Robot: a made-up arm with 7 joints.
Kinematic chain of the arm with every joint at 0, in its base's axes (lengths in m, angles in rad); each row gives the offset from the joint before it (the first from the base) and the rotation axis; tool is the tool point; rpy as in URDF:
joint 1: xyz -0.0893 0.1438 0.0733 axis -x
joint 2: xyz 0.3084 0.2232 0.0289 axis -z
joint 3: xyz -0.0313 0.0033 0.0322 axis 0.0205 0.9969 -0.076
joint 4: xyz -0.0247 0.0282 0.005 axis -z
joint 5: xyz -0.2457 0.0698 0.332 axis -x
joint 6: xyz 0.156 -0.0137 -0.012 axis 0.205 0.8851 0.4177
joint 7: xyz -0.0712 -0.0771 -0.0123 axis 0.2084 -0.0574 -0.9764
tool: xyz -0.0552 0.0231 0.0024 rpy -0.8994 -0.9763 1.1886
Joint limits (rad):
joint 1: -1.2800..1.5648
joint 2: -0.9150..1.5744
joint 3: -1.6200..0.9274
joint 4: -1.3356..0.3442
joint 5: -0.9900..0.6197
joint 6: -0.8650..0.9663
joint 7: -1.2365..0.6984
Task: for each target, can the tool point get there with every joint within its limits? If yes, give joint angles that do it. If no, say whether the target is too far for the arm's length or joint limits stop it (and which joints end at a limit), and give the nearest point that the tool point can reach.
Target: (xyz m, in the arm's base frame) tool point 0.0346 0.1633 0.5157
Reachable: yes | joints -0.1409 -0.3877 0.0550 -0.2383 0.1548 0.3185 -0.6031
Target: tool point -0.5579 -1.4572 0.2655
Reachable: no: too far | nearest point -0.0169 -0.3020 0.2818 | short by 1.276 m
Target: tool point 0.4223 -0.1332 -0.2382
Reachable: no: joint limits stop it (at a limit: joint 1, joint 2, joint 3, joint 5, joint 6) | nearest point 0.3512 -0.0292 -0.3889 | short by 0.196 m
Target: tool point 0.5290 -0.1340 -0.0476
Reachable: no: joint limits stop it (at a limit: joint 1, joint 3, joint 4, joint 6, joint 7) | nearest point 0.4197 -0.1568 0.1133 | short by 0.196 m
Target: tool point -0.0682 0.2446 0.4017
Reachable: yes | joints -0.2148 -0.4179 -0.0805 -0.1141 -0.3534 -0.4982 0.1839
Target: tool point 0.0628 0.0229 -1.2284
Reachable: no: too far | nearest point 0.1449 0.1222 -0.6616 | short by 0.581 m
